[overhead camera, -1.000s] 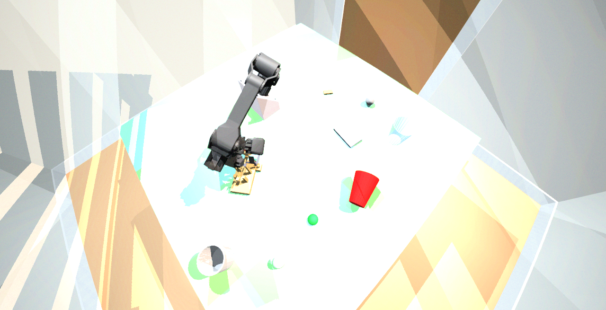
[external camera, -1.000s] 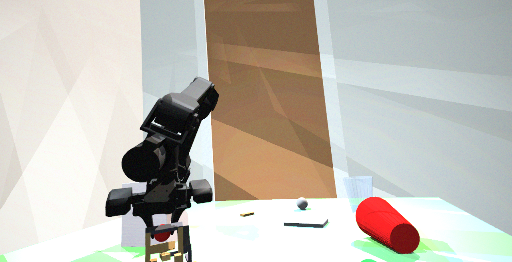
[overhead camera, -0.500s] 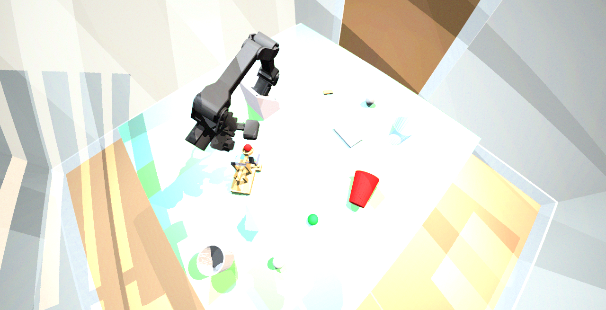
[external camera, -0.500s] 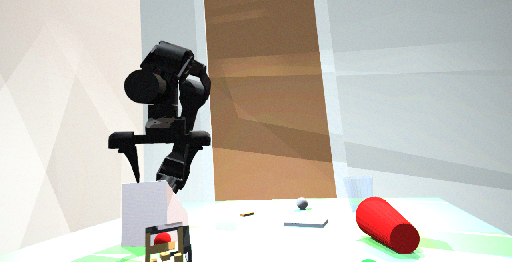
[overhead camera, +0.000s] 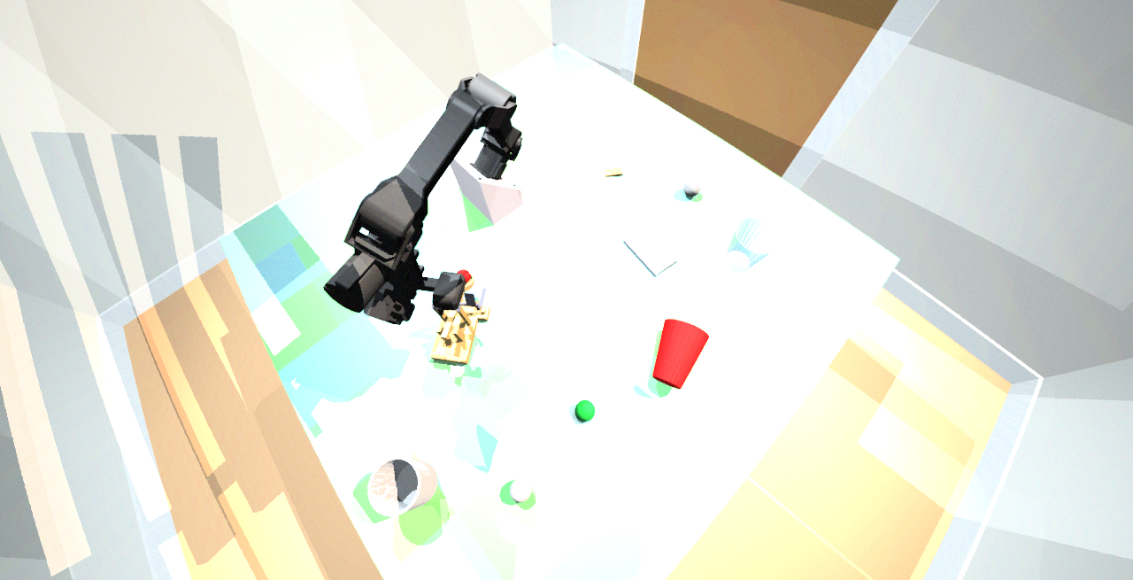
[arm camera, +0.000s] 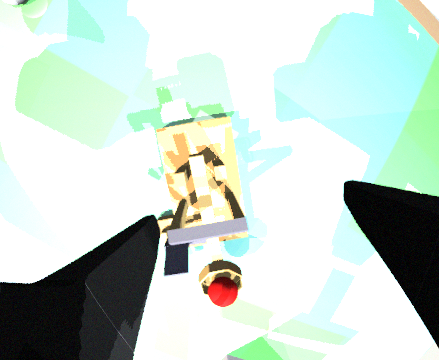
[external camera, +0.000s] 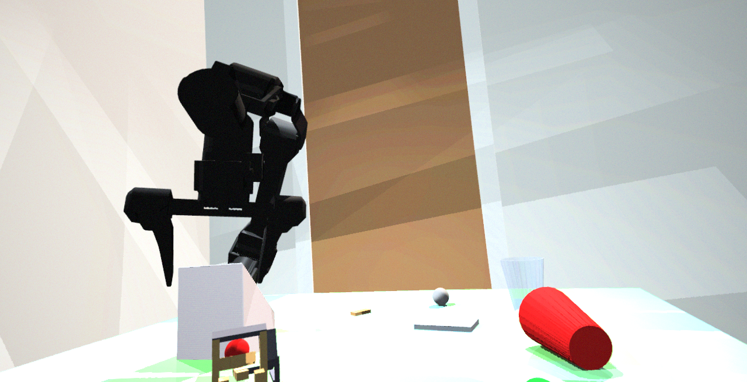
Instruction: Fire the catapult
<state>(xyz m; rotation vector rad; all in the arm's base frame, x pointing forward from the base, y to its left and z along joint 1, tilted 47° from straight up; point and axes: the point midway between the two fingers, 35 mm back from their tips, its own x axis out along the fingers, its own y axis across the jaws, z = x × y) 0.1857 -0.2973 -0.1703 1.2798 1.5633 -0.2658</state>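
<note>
My gripper tip is now 12 cm to the right of the red ball, 10 cm above it and 5 cm past it. Also, from my gripper tip: green ball: 33 cm ahead, 15 cm below, 9 cm to the left; wooden catapult: 11 cm below, 7 cm to the left; white mug: 23 cm to the right, 18 cm ahead, 14 cm below.
</note>
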